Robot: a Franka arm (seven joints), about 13 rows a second.
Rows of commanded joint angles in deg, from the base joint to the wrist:
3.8, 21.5, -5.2, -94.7, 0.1, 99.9, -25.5
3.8, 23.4, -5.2, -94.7, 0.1, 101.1, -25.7
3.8, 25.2, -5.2, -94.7, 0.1, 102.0, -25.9
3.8, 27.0, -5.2, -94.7, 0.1, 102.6, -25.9
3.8, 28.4, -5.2, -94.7, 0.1, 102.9, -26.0
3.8, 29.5, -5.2, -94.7, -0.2, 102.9, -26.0
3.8, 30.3, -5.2, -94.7, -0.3, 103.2, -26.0
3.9, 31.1, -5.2, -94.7, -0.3, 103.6, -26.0
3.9, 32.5, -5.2, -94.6, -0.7, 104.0, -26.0
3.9, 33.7, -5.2, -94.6, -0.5, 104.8, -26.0
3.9, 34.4, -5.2, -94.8, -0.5, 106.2, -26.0
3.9, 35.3, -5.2, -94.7, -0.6, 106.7, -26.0
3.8, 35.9, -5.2, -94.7, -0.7, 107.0, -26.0
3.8, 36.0, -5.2, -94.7, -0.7, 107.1, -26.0
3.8, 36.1, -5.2, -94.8, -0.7, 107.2, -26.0
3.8, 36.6, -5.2, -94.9, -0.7, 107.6, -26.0
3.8, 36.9, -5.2, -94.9, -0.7, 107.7, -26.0
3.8, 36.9, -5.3, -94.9, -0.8, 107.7, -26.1
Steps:
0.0, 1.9, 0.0, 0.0, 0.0, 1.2, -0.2
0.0, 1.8, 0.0, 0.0, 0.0, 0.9, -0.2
0.0, 1.8, 0.0, 0.0, 0.0, 0.6, 0.0
0.0, 1.4, 0.0, 0.0, 0.0, 0.3, -0.1
0.0, 1.1, 0.0, 0.0, -0.3, 0.0, 0.0
0.0, 0.8, 0.0, 0.0, -0.1, 0.3, 0.0
0.1, 0.8, 0.0, 0.0, 0.0, 0.4, 0.0
0.0, 1.4, 0.0, 0.1, -0.4, 0.4, 0.0
0.0, 1.2, 0.0, 0.0, 0.2, 0.8, 0.0
0.0, 0.7, 0.0, -0.2, 0.0, 1.4, 0.0
0.0, 0.9, 0.0, 0.1, -0.1, 0.5, 0.0
-0.1, 0.6, 0.0, 0.0, -0.1, 0.3, 0.0
0.0, 0.1, 0.0, 0.0, 0.0, 0.1, 0.0
0.0, 0.1, 0.0, -0.1, 0.0, 0.1, 0.0
0.0, 0.5, 0.0, -0.1, 0.0, 0.4, 0.0
0.0, 0.3, 0.0, 0.0, 0.0, 0.1, 0.0
0.0, 0.0, -0.1, 0.0, -0.1, 0.0, -0.1

